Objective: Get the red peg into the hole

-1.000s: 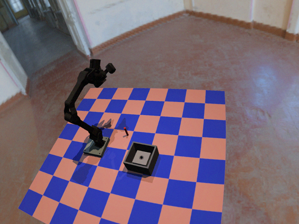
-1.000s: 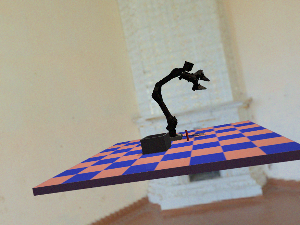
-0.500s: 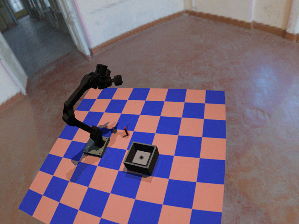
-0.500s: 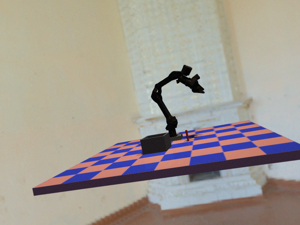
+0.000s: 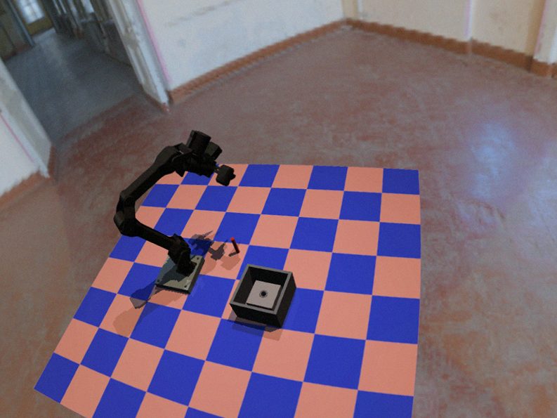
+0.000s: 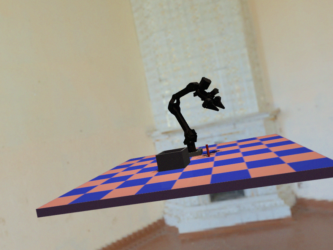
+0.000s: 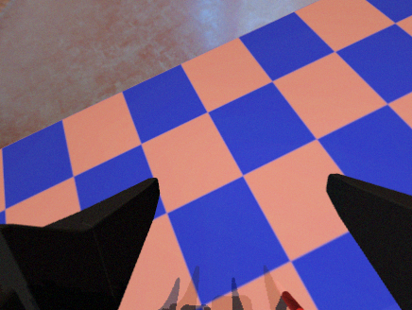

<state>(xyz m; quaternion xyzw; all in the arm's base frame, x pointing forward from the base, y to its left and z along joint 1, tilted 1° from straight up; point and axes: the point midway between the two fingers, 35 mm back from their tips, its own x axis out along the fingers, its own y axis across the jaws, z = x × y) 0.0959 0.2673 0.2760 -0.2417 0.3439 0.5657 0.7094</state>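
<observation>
My gripper tip is now 24 cm above the red peg, 13 cm to the left of it and 4 cm short of it. Round my gripper tip: dark box 29 cm to the right, 26 cm below, 25 cm ahead; then grey plate 29 cm to the right, 25 cm ahead, 24 cm below.
</observation>
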